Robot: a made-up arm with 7 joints. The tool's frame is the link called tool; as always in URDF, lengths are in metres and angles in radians.
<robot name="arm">
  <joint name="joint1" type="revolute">
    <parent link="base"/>
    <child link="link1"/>
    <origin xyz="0 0.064 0" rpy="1.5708 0 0"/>
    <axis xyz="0 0 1"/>
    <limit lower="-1.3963" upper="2" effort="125" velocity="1"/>
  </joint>
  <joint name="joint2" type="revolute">
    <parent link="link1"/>
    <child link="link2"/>
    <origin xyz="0 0 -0.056" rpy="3.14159 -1.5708 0"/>
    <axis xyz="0 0 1"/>
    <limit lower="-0.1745" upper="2" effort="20" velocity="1.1"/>
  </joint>
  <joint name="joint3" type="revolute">
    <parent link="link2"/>
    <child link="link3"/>
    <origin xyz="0 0.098 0" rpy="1.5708 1.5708 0"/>
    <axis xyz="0 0 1"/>
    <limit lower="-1.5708" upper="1.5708" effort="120" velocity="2.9"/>
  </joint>
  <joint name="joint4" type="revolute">
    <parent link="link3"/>
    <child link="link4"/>
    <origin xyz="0 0 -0.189" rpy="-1.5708 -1.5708 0"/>
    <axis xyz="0 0 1"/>
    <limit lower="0" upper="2.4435" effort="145" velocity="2.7"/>
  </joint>
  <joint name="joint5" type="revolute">
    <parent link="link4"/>
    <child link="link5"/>
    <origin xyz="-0.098 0 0" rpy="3.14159 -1.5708 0"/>
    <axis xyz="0 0 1"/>
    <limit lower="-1.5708" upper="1.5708" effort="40" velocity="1.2"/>
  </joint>
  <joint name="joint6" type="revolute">
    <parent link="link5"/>
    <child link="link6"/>
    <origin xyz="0 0 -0.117" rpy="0 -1.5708 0"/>
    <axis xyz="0 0 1"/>
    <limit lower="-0.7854" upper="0.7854" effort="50" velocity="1.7"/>
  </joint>
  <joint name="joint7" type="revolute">
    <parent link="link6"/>
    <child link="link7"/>
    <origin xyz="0 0 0" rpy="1.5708 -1.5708 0"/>
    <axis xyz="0 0 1"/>
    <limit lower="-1.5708" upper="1.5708" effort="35" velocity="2.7"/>
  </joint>
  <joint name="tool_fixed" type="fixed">
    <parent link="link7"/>
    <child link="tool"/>
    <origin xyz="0 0 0" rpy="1.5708 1.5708 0"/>
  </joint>
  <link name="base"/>
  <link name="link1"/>
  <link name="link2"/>
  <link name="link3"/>
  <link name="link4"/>
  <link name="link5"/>
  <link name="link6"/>
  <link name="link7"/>
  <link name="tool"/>
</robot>
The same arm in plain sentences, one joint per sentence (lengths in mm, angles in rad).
The arm has seven revolute joints in a row. What follows holds with every joint at zero, and every direction is one of the base frame's.
Joint 1 sits 64 mm along +y from the base frame's origin and rotates about -y, from -1.3963 to 2 rad.
Joint 2 sits 56 mm along +y from joint 1 and rotates about +x, from -0.1745 to 2 rad.
Joint 3 sits 98 mm along -z from joint 2 and rotates about +z, from -1.5708 to 1.5708 rad.
Joint 4 sits 189 mm along -z from joint 3 and rotates about -y, from 0 to 2.4435 rad.
Joint 5 sits 98 mm along -z from joint 4 and rotates about +z, from -1.5708 to 1.5708 rad.
Joint 6 sits 117 mm along -z from joint 5 and rotates about +y, from -0.7854 to 0.7854 rad.
Joint 7 sits at the same point as joint 6 and rotates about -x, from -1.5708 to 1.5708 rad.
The tool frame, which is the frame that the pose is given for, sits at the same point as joint 7; its axes are the base frame's turned by roll 0, pitch 0 and yaw 0 rad (as in URDF: about the fixed x, then y, then z).

